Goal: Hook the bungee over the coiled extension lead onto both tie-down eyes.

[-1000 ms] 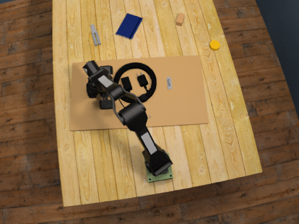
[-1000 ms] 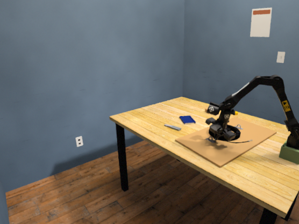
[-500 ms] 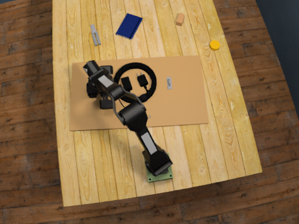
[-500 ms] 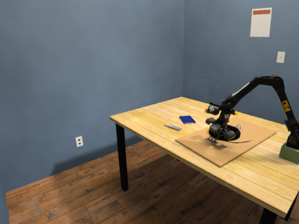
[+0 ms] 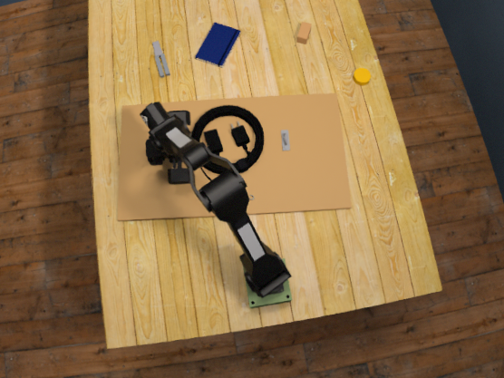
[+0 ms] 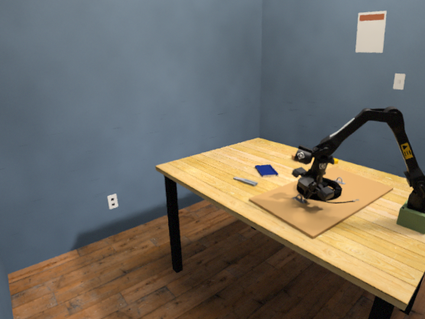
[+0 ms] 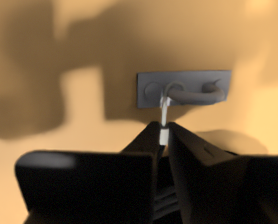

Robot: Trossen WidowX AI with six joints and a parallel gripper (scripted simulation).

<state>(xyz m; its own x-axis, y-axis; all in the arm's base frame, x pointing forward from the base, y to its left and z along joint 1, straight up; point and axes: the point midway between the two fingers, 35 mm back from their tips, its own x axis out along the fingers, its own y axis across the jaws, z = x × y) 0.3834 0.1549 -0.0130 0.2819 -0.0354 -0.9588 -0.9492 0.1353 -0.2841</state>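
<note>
The black coiled extension lead is 1 cm ahead of my hand, 12 cm to the right of it and 2 cm below it. The rest, counted from my hand: tan block: 32 cm ahead, 41 cm to the right, 4 cm below; board: 2 cm behind, 13 cm to the right, 5 cm below; yellow disc: 15 cm ahead, 55 cm to the right, 4 cm below.
</note>
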